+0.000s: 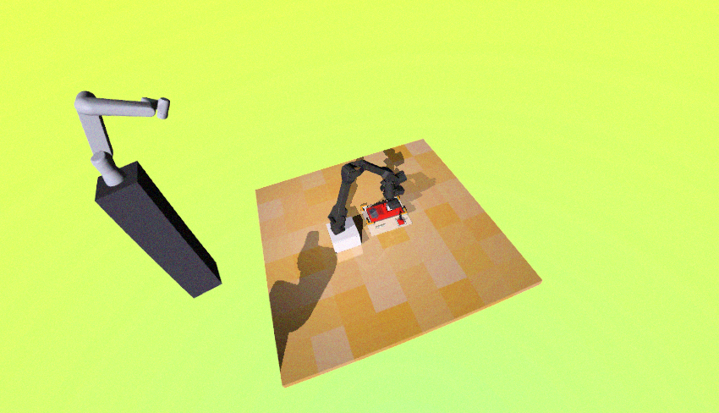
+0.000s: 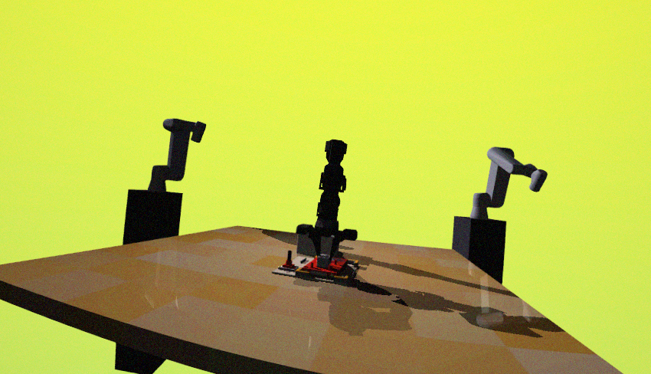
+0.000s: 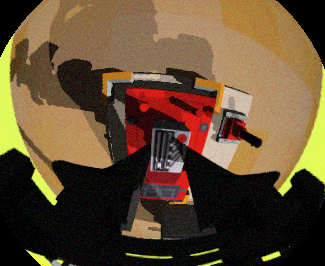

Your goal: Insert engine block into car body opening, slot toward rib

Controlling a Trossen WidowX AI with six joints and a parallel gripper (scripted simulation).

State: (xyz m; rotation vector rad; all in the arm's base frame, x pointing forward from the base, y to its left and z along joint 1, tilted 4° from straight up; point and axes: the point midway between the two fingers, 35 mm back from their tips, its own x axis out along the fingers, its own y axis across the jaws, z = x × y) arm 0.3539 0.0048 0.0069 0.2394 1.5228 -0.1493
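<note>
My gripper tip is now 40 mm past the pale base plate and 30 mm above it. From my gripper tip the other things lie so: engine block: 10 mm below; then black post: 10 mm behind, 110 mm to the right, 10 mm below.
</note>
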